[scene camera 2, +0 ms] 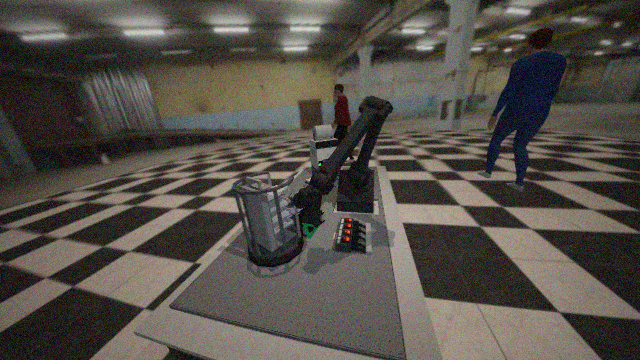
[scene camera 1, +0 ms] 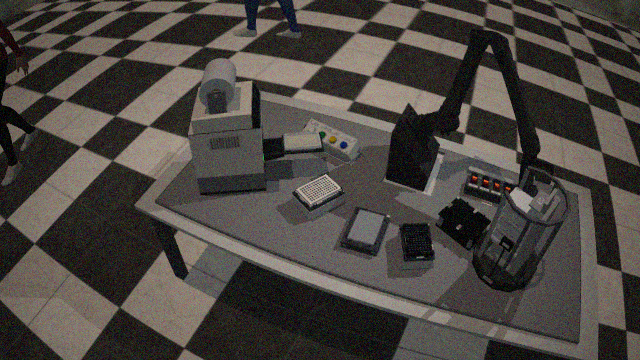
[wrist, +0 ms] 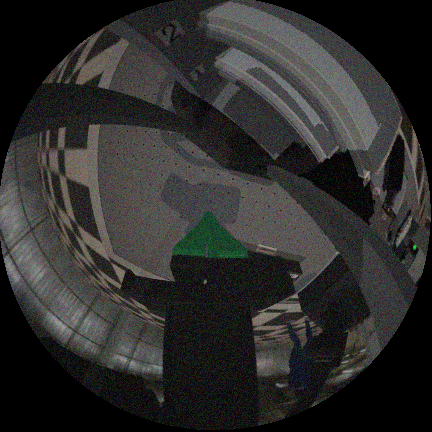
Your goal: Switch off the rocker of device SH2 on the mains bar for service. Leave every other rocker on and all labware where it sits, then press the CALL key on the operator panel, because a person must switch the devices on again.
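Pixels of known places: gripper, fingertip midpoint: (scene camera 2: 309,238) (wrist: 207,215); arm's base, link origin: (scene camera 2: 361,181) (scene camera 1: 417,129).
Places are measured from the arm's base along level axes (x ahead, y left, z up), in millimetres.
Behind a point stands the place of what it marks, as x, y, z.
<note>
The mains bar (scene camera 1: 490,193) @(65, 357, -112) (scene camera 2: 344,245) @(17, 454, -113) stands on the table with several rockers; their orange lights show lit in scene camera 1, the right-hand one (scene camera 1: 508,189) @(18, 426, -98) partly behind the carousel rim. The labels are too small to read there. In the wrist view the rockers are hidden. My gripper (scene camera 2: 309,230) @(156, 497, -67) (wrist: 209,235) @(156, 497, -67) is shut and empty, its green fingertips pointing down between the carousel and the bar in scene camera 2. In scene camera 1 its fingertips are hidden behind the carousel. The operator panel (scene camera 1: 354,148) @(116, -201, -97), with green, yellow (scene camera 1: 332,139) @(128, -288, -81) and blue keys, lies left of the arm base; key labels are unreadable.
A caged carousel (scene camera 1: 522,265) @(440, 530, -12) (scene camera 2: 275,255) @(270, 587, -103) stands close beside my gripper. A black block (scene camera 1: 462,220) @(275, 285, -90), black rack (scene camera 1: 417,241) @(438, 171, -83), grey-topped plate (scene camera 1: 366,230) @(444, 0, -115) and white well plate (scene camera 1: 320,191) @(390, -195, -84) sit on the table. A tall instrument (scene camera 1: 227,160) @(492, -494, 2) holds another plate (scene camera 1: 302,142) @(266, -336, -20) on its tray. Two people stand beyond.
</note>
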